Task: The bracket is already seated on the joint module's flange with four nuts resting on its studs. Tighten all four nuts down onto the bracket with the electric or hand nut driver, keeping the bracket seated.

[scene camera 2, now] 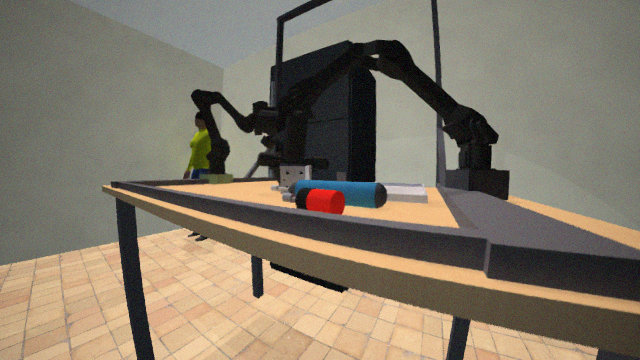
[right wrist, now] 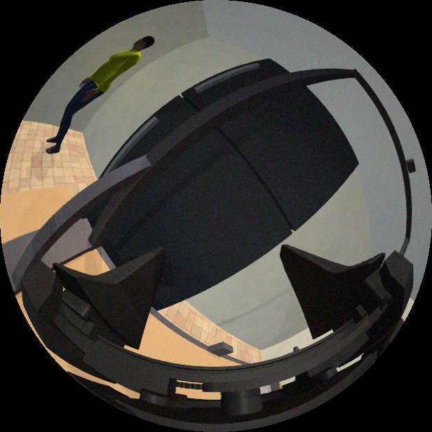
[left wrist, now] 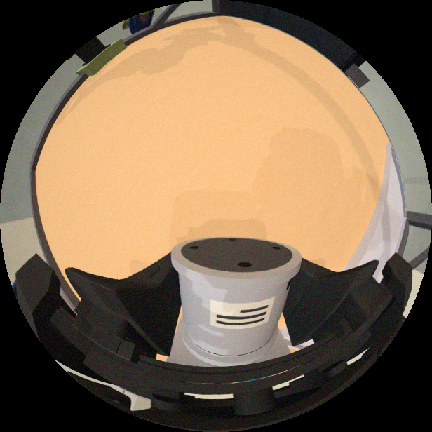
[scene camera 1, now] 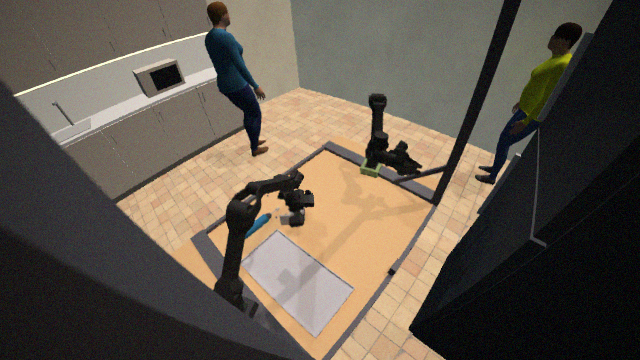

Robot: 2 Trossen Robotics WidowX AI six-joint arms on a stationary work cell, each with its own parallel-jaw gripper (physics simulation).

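Frame: origin at the left arm's base, x back, y right, z up, level; metres.
Seen in the pictures: left gripper, fingertip midpoint: [scene camera 1: 303,217]; right gripper, fingertip midpoint: [scene camera 2: 283,132] [scene camera 1: 421,170].
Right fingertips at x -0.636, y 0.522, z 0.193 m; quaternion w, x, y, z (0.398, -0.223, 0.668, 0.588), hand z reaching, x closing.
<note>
A point is followed by its place in that frame.
The grey joint module [left wrist: 231,305] lies on its side, its dark end face away from the bracket. The pale square bracket [scene camera 2: 295,175] @(x -0.450, y 0.006, z -0.021 m) stands upright at its other end, with small dark spots on its face; I cannot make out the nuts. My left gripper [left wrist: 228,248] [scene camera 1: 296,221] @(x -0.474, y 0.056, z -0.066 m) is shut on the joint module, one finger against each side. A blue driver [scene camera 2: 345,194] @(x -0.329, y -0.166, z -0.046 m) [scene camera 1: 259,225] @(x -0.358, y -0.108, z -0.039 m) and a red driver [scene camera 2: 326,201] @(x -0.354, y -0.249, z -0.045 m) lie side by side in front of the bracket in scene camera 2. My right gripper [right wrist: 224,253] [scene camera 1: 419,169] @(x -0.636, y 0.522, z 0.193 m) is open and empty, away from the module.
A shallow white tray [scene camera 1: 320,295] @(x -0.157, y 0.245, z -0.064 m) [scene camera 2: 407,192] @(x -0.152, y 0.056, z -0.064 m) lies near the left arm's base. A green block [scene camera 1: 370,168] @(x -0.847, y 0.307, z -0.023 m) [left wrist: 102,57] is at the right arm's base. Dark raised rails [scene camera 1: 420,190] @(x -0.773, y 0.582, z -0.047 m) edge the table. Two people stand beyond the table.
</note>
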